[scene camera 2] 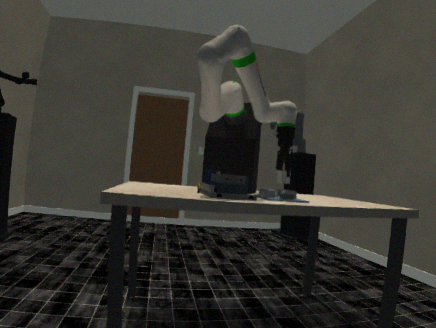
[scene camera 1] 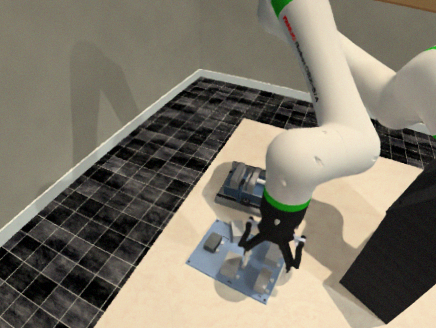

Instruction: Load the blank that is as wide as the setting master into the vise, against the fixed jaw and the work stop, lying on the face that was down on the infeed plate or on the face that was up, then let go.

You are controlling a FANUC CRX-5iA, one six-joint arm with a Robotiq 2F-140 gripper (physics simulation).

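Places are measured from the arm's base along level axes (x ahead, y left, z up), in metres.
Pixels of known places: gripper, between the fingertips: (scene camera 2: 282,183) (scene camera 1: 264,269); arm's base, origin of its link: (scene camera 2: 235,116).
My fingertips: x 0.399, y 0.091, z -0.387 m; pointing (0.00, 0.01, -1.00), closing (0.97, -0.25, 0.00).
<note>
For each thing: its top centre in the pictures, then the offset to it from my fingertips. "spot": a spot on its surface instead. Level surfaces: height alone.
- blue-and-grey vise, centre of its top: (scene camera 1: 266,177) (scene camera 2: 226,173) 0.017 m ahead, 0.332 m right, 0.024 m up
- blue infeed plate, a spot on its surface: (scene camera 1: 200,257) (scene camera 2: 299,200) spot: 0.181 m ahead, 0.040 m right, 0.067 m down
- dark grey blank, centre of its top: (scene camera 1: 213,240) (scene camera 2: 286,193) 0.153 m ahead, 0.092 m right, 0.042 m down
- front edge, a spot on its surface: (scene camera 1: 231,265) spot: 0.086 m ahead, 0.012 m right, 0.031 m down
- right corner, a spot on its surface: (scene camera 1: 263,280) spot: 0.005 m back, 0.017 m left, 0.031 m down
- pale table, height of its surface: 0.075 m down
The blue-and-grey vise (scene camera 1: 242,181) (scene camera 2: 230,184) stands on the table, partly hidden by the arm in scene camera 1. The blue infeed plate (scene camera 1: 200,257) (scene camera 2: 300,201) lies beside it. On the plate are a dark grey blank (scene camera 1: 213,242) and lighter blocks, among them a block near the front edge (scene camera 1: 231,265), a block at the right corner (scene camera 1: 263,280) and one partly behind the gripper (scene camera 1: 273,255). My gripper (scene camera 1: 267,262) (scene camera 2: 283,179) is open and empty, pointing down above the right part of the plate. I cannot tell which block matches the setting master's width.
The pale table (scene camera 1: 150,295) (scene camera 2: 350,206) carries the vise and plate. A black pedestal (scene camera 1: 395,245) (scene camera 2: 232,150) stands on the arm's base side. The white arm (scene camera 1: 320,155) (scene camera 2: 252,82) reaches over the table and covers the vise's right side in scene camera 1.
</note>
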